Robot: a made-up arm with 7 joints. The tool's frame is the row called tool. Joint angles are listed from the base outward.
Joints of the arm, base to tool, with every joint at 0 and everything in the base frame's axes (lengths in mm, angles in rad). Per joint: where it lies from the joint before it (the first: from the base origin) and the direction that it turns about. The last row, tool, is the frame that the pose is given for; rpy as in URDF.
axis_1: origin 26.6 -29 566.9 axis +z
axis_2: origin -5 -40.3 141.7 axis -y
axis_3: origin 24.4 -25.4 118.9 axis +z
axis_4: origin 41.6 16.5 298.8 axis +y
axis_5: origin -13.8 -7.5 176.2 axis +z
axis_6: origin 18.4 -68 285.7 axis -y
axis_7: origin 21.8 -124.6 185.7 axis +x
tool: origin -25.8 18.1 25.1 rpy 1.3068 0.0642 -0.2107
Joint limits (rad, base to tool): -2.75..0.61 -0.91..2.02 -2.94..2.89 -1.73..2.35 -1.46..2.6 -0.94..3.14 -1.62..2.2
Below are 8 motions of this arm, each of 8 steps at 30 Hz.
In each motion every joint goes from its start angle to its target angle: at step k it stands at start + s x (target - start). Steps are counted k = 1, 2, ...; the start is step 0. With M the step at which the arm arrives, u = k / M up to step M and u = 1 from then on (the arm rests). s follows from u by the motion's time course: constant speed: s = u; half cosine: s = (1 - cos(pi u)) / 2; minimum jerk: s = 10 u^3 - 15 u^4 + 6 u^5.
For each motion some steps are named. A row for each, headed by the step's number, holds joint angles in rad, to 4 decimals.
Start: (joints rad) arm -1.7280 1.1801 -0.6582 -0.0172 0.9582 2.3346 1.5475
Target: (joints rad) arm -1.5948 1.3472 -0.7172 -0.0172 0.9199 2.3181 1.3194
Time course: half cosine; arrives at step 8
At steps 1, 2, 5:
1: -1.7229 1.1865 -0.6604 -0.0172 0.9567 2.3340 1.5388
2: -1.7085 1.2046 -0.6668 -0.0172 0.9526 2.3322 1.5141
5: -1.6359 1.2956 -0.6990 -0.0172 0.9317 2.3232 1.3898

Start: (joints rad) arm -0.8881 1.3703 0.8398 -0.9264 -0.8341 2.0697 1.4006
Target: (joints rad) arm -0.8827 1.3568 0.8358 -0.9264 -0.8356 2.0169 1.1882
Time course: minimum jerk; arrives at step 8
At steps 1, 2, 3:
1: -0.8880 1.3701 0.8397 -0.9264 -0.8341 2.0689 1.3972
2: -0.8875 1.3689 0.8394 -0.9264 -0.8343 2.0642 1.3786
3: -0.8866 1.3666 0.8387 -0.9264 -0.8345 2.0552 1.3421

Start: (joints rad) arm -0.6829 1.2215 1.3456 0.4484 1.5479 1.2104 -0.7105
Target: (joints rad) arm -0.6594 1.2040 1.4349 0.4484 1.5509 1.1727 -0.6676
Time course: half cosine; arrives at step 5
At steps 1, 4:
1: -0.6807 1.2198 1.3541 0.4484 1.5482 1.2068 -0.7064
4: -0.6616 1.2057 1.4264 0.4484 1.5506 1.1763 -0.6717

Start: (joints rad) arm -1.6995 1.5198 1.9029 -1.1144 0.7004 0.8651 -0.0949
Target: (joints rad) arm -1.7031 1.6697 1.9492 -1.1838 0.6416 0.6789 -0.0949
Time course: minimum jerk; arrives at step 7
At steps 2, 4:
2: -1.7000 1.5415 1.9096 -1.1244 0.6919 0.8382 -0.0949
4: -1.7018 1.6146 1.9322 -1.1583 0.6632 0.7474 -0.0949

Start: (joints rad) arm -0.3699 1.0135 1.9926 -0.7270 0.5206 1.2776 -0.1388
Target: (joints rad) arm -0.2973 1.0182 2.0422 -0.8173 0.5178 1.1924 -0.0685
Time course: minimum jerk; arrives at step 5
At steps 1, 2, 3, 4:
1: -0.3657 1.0138 1.9955 -0.7322 0.5204 1.2727 -0.1347
2: -0.3469 1.0150 2.0083 -0.7557 0.5197 1.2506 -0.1165
3: -0.3203 1.0167 2.0265 -0.7886 0.5187 1.2194 -0.0908
4: -0.3015 1.0179 2.0393 -0.8121 0.5180 1.1973 -0.0726

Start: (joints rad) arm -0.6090 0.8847 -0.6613 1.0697 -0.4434 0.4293 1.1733
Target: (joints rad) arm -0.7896 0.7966 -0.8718 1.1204 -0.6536 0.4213 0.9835
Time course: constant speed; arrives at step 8
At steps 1, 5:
1: -0.6316 0.8737 -0.6876 1.0760 -0.4697 0.4283 1.1496
5: -0.7219 0.8296 -0.7929 1.1014 -0.5748 0.4243 1.0547

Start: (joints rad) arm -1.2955 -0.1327 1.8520 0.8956 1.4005 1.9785 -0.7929
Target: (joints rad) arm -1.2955 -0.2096 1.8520 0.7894 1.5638 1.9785 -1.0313
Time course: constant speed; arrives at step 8
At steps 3, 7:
3: -1.2955 -0.1615 1.8520 0.8558 1.4617 1.9785 -0.8823
7: -1.2955 -0.2000 1.8520 0.8027 1.5434 1.9785 -1.0015

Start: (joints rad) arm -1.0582 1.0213 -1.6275 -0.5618 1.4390 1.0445 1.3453
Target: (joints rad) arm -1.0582 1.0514 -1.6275 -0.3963 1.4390 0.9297 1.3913
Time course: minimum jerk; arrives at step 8
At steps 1, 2, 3, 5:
1: -1.0582 1.0218 -1.6275 -0.5591 1.4390 1.0427 1.3460
2: -1.0582 1.0244 -1.6275 -0.5447 1.4390 1.0326 1.3501
3: -1.0582 1.0296 -1.6275 -0.5163 1.4390 1.0129 1.3580
5: -1.0582 1.0431 -1.6275 -0.4418 1.4390 0.9613 1.3786

